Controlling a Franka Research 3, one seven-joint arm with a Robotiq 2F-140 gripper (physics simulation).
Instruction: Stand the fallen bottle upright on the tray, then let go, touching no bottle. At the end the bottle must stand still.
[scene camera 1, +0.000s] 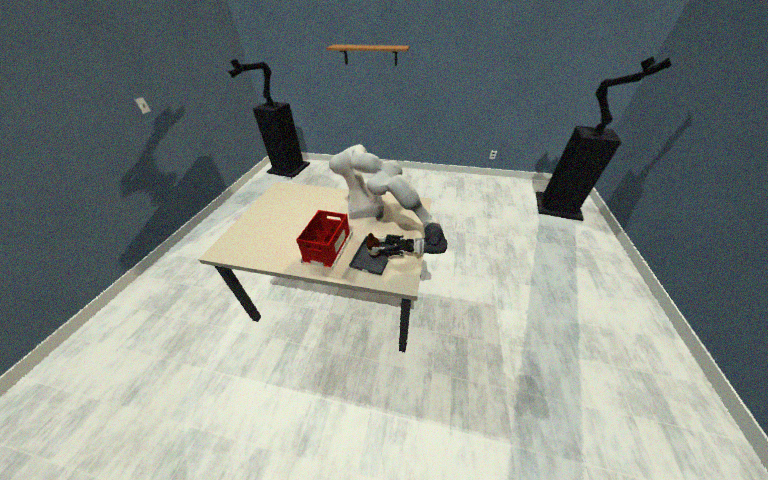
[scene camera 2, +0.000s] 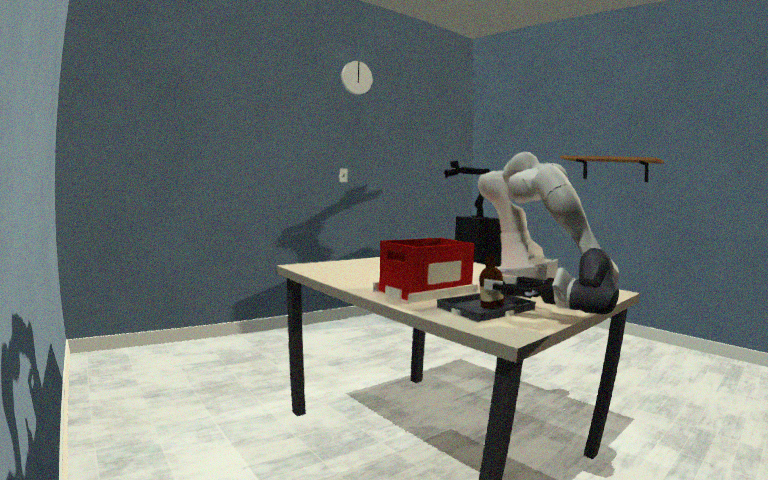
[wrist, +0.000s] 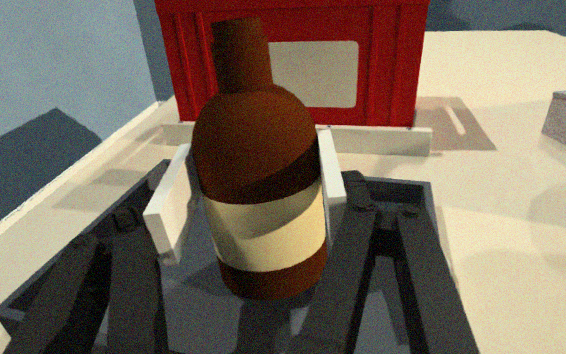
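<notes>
The brown bottle with a cream label is upright or nearly so over the dark tray. In the scene camera 2 view its base appears at the tray's floor; whether it touches cannot be told. My gripper reaches in level from the arm's side and is shut on the bottle, with one pale pad on each side of its body. The far side of the bottle is hidden.
A red crate stands beside the tray, with a white strip along its base. The table carries the arm's base. Two black stands are behind, apart from the table.
</notes>
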